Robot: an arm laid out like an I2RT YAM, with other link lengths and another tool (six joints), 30 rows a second.
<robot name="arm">
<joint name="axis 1" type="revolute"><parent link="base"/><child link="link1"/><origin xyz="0.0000 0.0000 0.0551"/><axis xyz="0 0 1"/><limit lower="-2.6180" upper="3.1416"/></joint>
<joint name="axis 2" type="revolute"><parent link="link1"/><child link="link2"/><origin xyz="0.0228 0.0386 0.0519" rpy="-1.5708 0.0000 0.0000"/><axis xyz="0 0 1"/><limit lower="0.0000" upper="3.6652"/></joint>
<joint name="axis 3" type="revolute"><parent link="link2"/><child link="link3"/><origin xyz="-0.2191 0.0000 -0.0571" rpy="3.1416 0.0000 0.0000"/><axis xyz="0 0 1"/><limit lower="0.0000" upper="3.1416"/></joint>
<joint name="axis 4" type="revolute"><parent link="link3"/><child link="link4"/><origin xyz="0.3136 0.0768 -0.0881"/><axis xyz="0 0 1"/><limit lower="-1.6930" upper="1.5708"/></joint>
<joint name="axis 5" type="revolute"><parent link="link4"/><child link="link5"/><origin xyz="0.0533 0.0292 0.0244" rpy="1.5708 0.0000 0.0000"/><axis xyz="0 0 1"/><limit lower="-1.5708" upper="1.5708"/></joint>
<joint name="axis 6" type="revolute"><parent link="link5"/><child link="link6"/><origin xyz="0.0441 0.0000 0.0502" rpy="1.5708 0.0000 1.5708"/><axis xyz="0 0 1"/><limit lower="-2.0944" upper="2.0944"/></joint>
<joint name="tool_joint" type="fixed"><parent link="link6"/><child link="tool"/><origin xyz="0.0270 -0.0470 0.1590" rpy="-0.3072 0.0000 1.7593"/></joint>
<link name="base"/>
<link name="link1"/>
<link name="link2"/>
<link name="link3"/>
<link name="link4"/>
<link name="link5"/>
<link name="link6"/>
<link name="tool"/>
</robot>
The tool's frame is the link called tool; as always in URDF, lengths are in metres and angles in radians.
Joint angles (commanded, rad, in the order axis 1, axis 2, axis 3, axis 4, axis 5, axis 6), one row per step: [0.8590, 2.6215, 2.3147, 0.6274, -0.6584, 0.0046]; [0.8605, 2.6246, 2.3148, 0.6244, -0.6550, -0.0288]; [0.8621, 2.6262, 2.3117, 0.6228, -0.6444, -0.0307]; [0.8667, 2.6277, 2.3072, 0.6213, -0.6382, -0.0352]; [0.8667, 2.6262, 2.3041, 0.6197, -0.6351, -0.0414]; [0.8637, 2.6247, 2.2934, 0.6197, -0.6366, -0.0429]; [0.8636, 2.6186, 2.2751, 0.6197, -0.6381, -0.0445]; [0.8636, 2.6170, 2.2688, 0.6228, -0.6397, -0.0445]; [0.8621, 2.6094, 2.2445, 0.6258, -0.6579, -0.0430]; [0.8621, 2.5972, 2.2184, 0.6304, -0.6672, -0.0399]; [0.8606, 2.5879, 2.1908, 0.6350, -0.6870, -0.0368]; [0.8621, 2.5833, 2.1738, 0.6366, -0.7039, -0.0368]
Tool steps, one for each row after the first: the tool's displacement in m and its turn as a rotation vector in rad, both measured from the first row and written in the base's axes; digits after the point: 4 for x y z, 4 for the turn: [-0.0015, 0.0010, -0.0022, -0.0048, -0.0276, -0.0100]; [-0.0001, 0.0016, -0.0050, -0.0077, -0.0229, -0.0189]; [-0.0017, 0.0036, -0.0085, -0.0124, -0.0210, -0.0212]; [-0.0013, 0.0036, -0.0092, -0.0145, -0.0243, -0.0257]; [0.0006, 0.0029, -0.0139, -0.0220, -0.0202, -0.0275]; [0.0003, 0.0029, -0.0193, -0.0317, -0.0142, -0.0263]; [-0.0002, 0.0028, -0.0209, -0.0332, -0.0136, -0.0247]; [-0.0029, 0.0028, -0.0283, -0.0466, -0.0073, -0.0082]; [-0.0054, 0.0023, -0.0327, -0.0551, -0.0003, 0.0016]; [-0.0087, 0.0018, -0.0403, -0.0686, 0.0076, 0.0202]; [-0.0133, 0.0026, -0.0461, -0.0793, 0.0111, 0.0382]
